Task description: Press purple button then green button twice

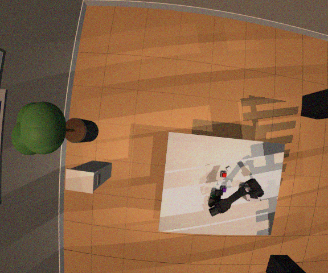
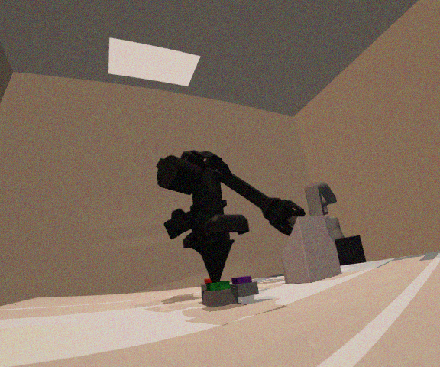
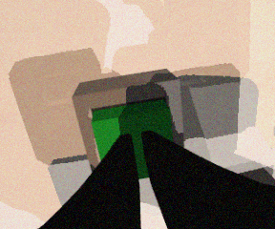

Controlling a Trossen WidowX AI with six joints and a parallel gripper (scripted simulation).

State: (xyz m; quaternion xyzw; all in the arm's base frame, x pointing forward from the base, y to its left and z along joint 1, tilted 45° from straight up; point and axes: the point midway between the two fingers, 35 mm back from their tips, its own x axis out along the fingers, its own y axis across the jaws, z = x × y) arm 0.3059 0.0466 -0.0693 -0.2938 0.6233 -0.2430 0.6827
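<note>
My gripper tip is 10 mm above the green button. Also, from my gripper tip: red button (200 mm to the right, 60 mm behind, 10 mm below); then purple button (80 mm behind, 70 mm to the right, 10 mm below).
</note>
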